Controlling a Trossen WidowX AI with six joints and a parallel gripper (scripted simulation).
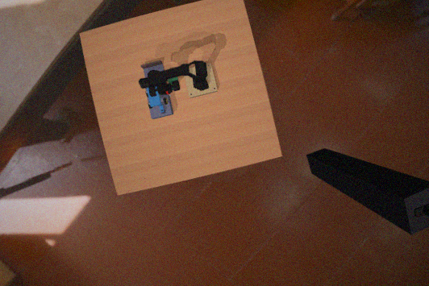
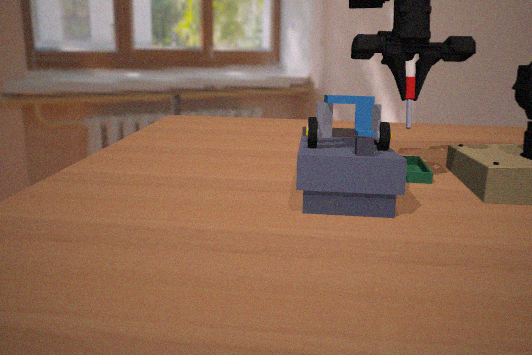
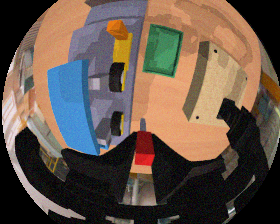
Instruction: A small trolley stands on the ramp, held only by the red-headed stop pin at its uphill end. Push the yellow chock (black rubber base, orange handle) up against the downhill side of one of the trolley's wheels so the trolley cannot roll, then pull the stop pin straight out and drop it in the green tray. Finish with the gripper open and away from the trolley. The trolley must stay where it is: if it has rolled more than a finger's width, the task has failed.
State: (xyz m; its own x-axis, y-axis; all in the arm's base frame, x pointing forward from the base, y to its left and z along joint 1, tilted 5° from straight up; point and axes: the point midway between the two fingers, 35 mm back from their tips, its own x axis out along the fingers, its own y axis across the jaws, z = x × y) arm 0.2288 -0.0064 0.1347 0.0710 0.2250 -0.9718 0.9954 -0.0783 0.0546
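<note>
Now: gripper tip 90 mm to the left of the yellow chock, 70 mm above it and 40 mm short of it. From my gripper tip the other things lie so: trolley 100 mm ahead, 40 mm below, 10 mm to the right; red-headed stop pin right at my gripper tip.
</note>
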